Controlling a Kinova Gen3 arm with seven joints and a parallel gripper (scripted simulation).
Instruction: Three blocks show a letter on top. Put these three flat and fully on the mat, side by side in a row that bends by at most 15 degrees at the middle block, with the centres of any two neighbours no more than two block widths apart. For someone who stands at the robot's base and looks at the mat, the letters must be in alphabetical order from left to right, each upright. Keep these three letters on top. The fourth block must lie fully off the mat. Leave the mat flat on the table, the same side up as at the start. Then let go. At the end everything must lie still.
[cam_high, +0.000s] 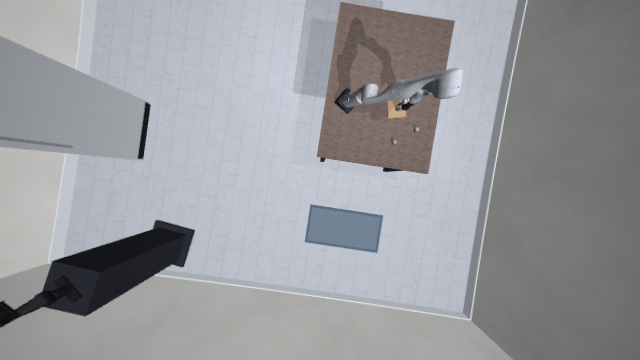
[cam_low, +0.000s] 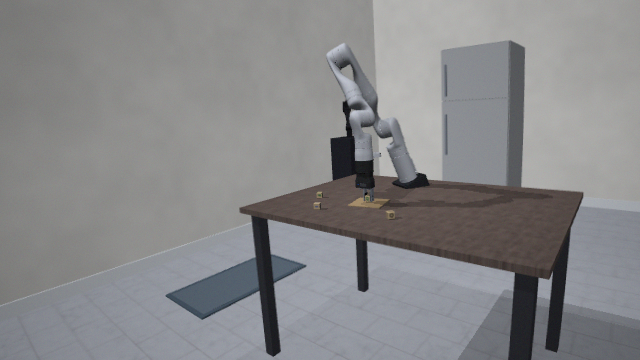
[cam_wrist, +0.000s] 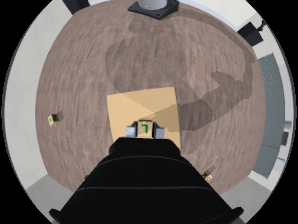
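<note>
The mat lies 3 cm below my hand. Round my hand: tan block 19 cm ahead, 12 cm to the right, 2 cm below.
</note>
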